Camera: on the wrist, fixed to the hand. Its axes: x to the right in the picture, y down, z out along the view.
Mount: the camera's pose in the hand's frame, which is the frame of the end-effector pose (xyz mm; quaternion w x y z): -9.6 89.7 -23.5 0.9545 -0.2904 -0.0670 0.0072
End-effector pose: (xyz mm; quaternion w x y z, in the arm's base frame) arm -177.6 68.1 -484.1 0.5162 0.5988 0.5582 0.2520
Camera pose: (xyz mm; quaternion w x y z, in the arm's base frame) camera -164.0 81.1 -392.8 0.7022 0.4425 0.4207 0.3662
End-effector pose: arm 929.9 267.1 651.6 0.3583 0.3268 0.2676 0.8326
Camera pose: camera 879.9 200.9 694.1 0.4488 0.2656 -0.0127 0.8531
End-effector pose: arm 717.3 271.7 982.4 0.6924 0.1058 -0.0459 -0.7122
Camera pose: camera 810.1 279.9 979.4 0.6937 -0.1481 0.1159 -0.6953
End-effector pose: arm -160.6 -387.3 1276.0 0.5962 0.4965 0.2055 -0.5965
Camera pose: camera -72.3 -381.1 1305.2 0.7313 0.2623 0.3259 -0.5387
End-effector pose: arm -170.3 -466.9 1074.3 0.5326 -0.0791 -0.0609 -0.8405
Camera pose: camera -86.7 -500.9 1051.0 0.4874 -0.2869 0.1508 -0.8108
